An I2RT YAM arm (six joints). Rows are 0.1 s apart.
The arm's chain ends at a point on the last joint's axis. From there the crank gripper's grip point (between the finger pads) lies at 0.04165 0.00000 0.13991 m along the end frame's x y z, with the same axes.
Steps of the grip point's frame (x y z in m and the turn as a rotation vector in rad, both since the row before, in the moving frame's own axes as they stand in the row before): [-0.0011 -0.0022 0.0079 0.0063 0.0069 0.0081]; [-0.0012 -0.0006 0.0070 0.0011 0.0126 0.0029]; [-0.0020 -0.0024 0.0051 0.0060 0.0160 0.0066]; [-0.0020 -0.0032 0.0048 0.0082 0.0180 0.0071]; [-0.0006 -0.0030 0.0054 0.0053 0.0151 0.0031]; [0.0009 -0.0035 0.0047 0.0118 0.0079 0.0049]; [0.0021 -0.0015 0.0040 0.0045 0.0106 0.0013]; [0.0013 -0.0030 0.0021 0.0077 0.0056 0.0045]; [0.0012 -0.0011 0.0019 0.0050 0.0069 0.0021]
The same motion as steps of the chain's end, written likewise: [-0.0021 -0.0017 0.0082 0.0063 0.0069 0.0081]; [-0.0030 -0.0006 0.0075 0.0011 0.0126 0.0029]; [-0.0042 -0.0018 0.0058 0.0060 0.0160 0.0066]; [-0.0045 -0.0024 0.0056 0.0082 0.0180 0.0071]; [-0.0027 -0.0024 0.0060 0.0053 0.0151 0.0031]; [-0.0002 -0.0021 0.0050 0.0118 0.0079 0.0049]; [0.0006 -0.0009 0.0045 0.0045 0.0106 0.0013]; [0.0005 -0.0021 0.0023 0.0077 0.0056 0.0045]; [0.0002 -0.0005 0.0022 0.0050 0.0069 0.0021]
